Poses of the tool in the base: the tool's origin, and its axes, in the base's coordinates. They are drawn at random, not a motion.
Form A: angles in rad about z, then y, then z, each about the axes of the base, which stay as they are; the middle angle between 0 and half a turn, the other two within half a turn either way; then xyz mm.
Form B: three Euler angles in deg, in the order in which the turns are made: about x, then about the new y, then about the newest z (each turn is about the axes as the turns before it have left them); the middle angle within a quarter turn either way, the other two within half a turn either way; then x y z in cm. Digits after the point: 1 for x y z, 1 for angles.
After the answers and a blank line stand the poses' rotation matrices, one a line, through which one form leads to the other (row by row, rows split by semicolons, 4 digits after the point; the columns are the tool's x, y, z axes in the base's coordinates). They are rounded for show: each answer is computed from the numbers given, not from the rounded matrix.
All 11 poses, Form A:
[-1.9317 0.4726 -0.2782 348 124 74]
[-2.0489 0.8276 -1.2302 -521 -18 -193]
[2.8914 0.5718 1.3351 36 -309 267]
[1.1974 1.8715 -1.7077 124 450 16]
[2.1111 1.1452 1.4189 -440 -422 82]
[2.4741 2.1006 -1.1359 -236 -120 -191]
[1.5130 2.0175 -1.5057 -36 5 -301]
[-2.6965 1.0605 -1.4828 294 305 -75]
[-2.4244 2.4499 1.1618 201 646 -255]
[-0.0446 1.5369 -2.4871 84 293 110]
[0.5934 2.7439 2.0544 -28 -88 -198]
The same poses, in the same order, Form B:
[8.0 26.0 -128.5 34.8 12.4 7.4]
[45.7 14.2 166.1 -52.1 -1.8 -19.3]
[-32.0 7.3 -115.8 3.6 -30.9 26.7]
[107.4 -7.5 -19.1 12.4 45.0 1.6]
[-65.4 7.9 -152.7 -44.0 -42.2 8.2]
[122.9 21.3 38.5 -23.6 -12.0 -19.1]
[115.6 3.4 -4.9 -3.6 0.5 -30.1]
[60.7 4.4 118.0 29.4 30.5 -7.5]
[-142.8 14.7 -30.4 20.1 64.6 -25.5]
[86.8 -52.5 -95.1 8.4 29.3 11.0]
[-159.6 -10.4 98.2 -2.8 -8.8 -19.8]

-0.5593 0.7040 0.4377; -0.8133 -0.5683 -0.1250; 0.1607 -0.4259 0.8904
-0.9409 -0.2330 0.2460; -0.0032 -0.7200 -0.6940; 0.3388 -0.6537 0.6766
-0.4310 0.8935 0.1264; -0.7344 -0.4287 0.5262; 0.5243 0.1340 0.8409
0.9371 0.3237 -0.1304; -0.0200 -0.3230 -0.9462; -0.3484 0.8893 -0.2962
-0.8798 0.4549 0.1378; -0.0802 -0.4278 0.9003; 0.4685 0.7811 0.4129
0.7286 -0.5805 0.3636; -0.0992 -0.6146 -0.7826; 0.6777 0.5342 -0.5054
0.9946 0.0857 0.0587; 0.0898 -0.4266 -0.9000; -0.0521 0.9004 -0.4320
-0.4676 -0.8806 0.0767; 0.4013 -0.2888 -0.8692; 0.7876 -0.3757 0.4884
0.8339 0.4902 0.2537; 0.2712 -0.7642 0.5852; 0.4807 -0.4192 -0.7702
-0.0540 0.6070 -0.7929; 0.0148 -0.7935 -0.6084; -0.9984 -0.0446 0.0339
-0.1397 -0.9737 -0.1801; -0.9367 0.0709 0.3429; -0.3211 0.2166 -0.9220

